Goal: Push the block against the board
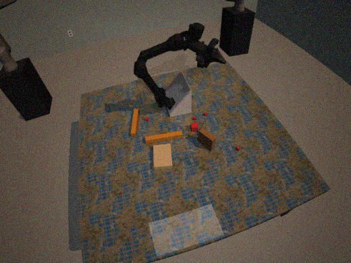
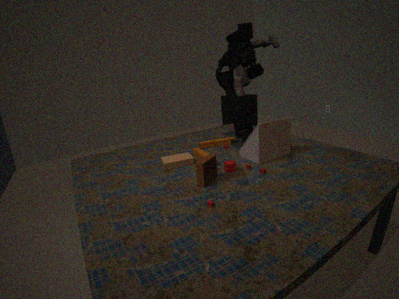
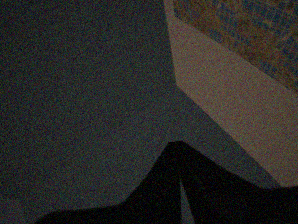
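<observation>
Now: gripper tip 110 mm short of the square orange-brown block, 120 mm to the left of it and 400 mm above it. Round my gripper tip: tan block: 110 mm ahead, 380 mm to the right, 440 mm below; then red cube: 30 mm behind, 140 mm to the right, 430 mm below.
</observation>
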